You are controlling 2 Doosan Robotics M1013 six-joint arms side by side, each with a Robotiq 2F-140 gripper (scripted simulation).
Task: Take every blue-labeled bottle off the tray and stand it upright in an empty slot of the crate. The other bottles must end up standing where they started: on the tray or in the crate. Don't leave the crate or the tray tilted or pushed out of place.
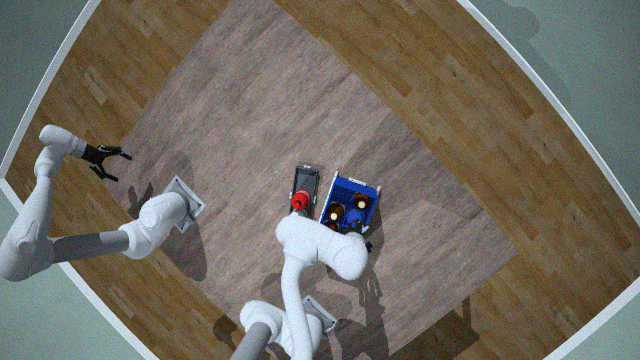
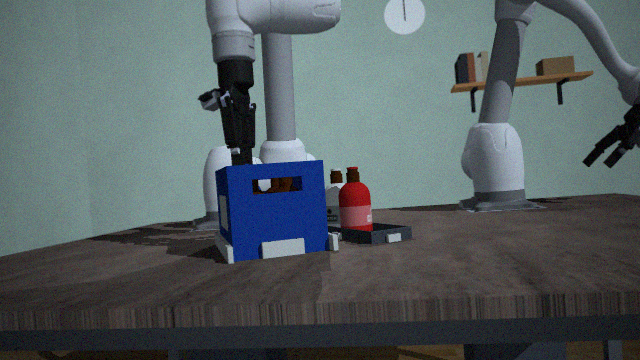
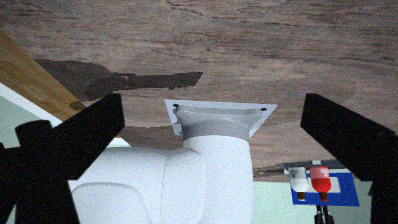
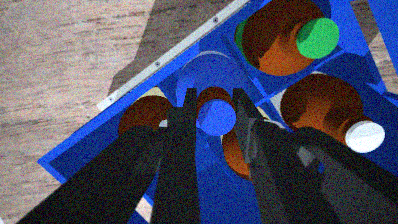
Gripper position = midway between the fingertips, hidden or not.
In view: my left gripper (image 1: 124, 169), my right gripper (image 2: 243, 179), a red bottle (image 2: 355, 210) and a blue-labeled bottle (image 4: 214, 74).
My left gripper also shows in image 3 (image 3: 212, 110). My right gripper shows as well in image 4 (image 4: 214, 103).
